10 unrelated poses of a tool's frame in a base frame.
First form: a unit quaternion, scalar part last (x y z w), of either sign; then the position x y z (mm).
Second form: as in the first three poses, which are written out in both.
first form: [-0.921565, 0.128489, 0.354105, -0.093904, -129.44, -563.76, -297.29]
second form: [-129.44, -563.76, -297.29, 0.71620, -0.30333, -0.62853, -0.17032, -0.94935, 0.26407]
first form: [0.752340, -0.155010, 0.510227, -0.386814, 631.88, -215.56, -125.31]
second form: [631.88, -215.56, -125.31, 0.43128, -0.62797, 0.64781, 0.16149, -0.65269, -0.74021]
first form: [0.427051, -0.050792, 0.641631, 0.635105, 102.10, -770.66, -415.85]
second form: [102.10, -770.66, -415.85, 0.17146, 0.77162, 0.61253, -0.85839, -0.18812, 0.47726]
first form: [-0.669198, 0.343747, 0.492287, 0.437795, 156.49, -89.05, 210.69]
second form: [156.49, -89.05, 210.69, 0.27898, -0.02903, -0.95986, -0.89111, -0.38035, -0.24750]
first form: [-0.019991, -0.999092, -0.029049, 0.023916, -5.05, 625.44, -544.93]
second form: [-5.05, 625.44, -544.93, -0.99806, 0.03856, 0.04895, 0.04134, 0.99751, 0.05709]
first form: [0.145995, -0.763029, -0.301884, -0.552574, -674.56, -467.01, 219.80]
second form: [-674.56, -467.01, 219.80, -0.34669, 0.11083, -0.93141, -0.55642, 0.77510, 0.29935]
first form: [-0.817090, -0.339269, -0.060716, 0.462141, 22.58, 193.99, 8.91]
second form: [22.58, 193.99, 8.91, 0.76242, 0.49831, 0.41280, 0.61055, -0.34264, -0.71402]
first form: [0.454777, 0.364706, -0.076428, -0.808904, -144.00, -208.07, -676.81]
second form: [-144.00, -208.07, -676.81, 0.72230, 0.45537, 0.52051, 0.20807, 0.57467, -0.79149]
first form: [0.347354, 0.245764, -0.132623, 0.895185, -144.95, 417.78, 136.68]
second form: [-144.95, 417.78, 136.68, 0.84402, -0.06671, -0.53214, 0.40818, 0.72351, 0.55670]
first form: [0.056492, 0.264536, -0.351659, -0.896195, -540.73, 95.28, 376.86]
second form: [-540.73, 95.28, 376.86, 0.61271, 0.66020, 0.43442, -0.60042, 0.74629, -0.28731]
